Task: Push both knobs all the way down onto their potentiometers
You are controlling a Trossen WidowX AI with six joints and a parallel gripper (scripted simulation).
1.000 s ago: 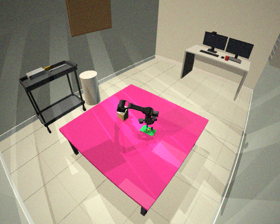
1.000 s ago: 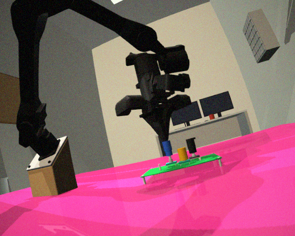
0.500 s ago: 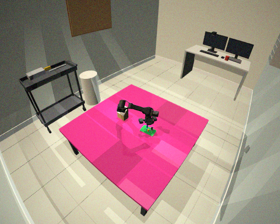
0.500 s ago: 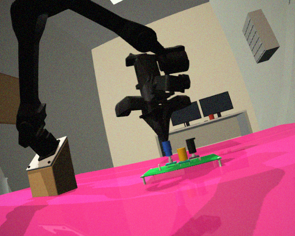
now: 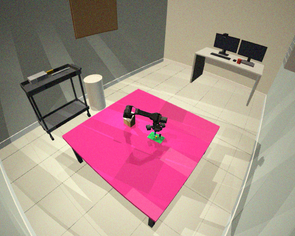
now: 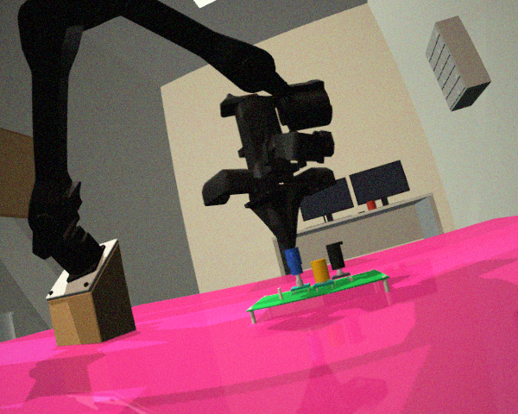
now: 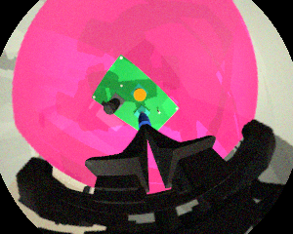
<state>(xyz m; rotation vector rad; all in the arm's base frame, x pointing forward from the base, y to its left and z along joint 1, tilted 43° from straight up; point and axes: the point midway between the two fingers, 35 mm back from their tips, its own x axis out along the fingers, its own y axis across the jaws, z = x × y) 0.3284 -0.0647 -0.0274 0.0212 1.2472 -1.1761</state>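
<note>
Now: gripper tip 2 cm above the blue knob. The rest, counted from my gripper tip: black knob: 5 cm ahead, 1 cm to the left, 2 cm below.
</note>
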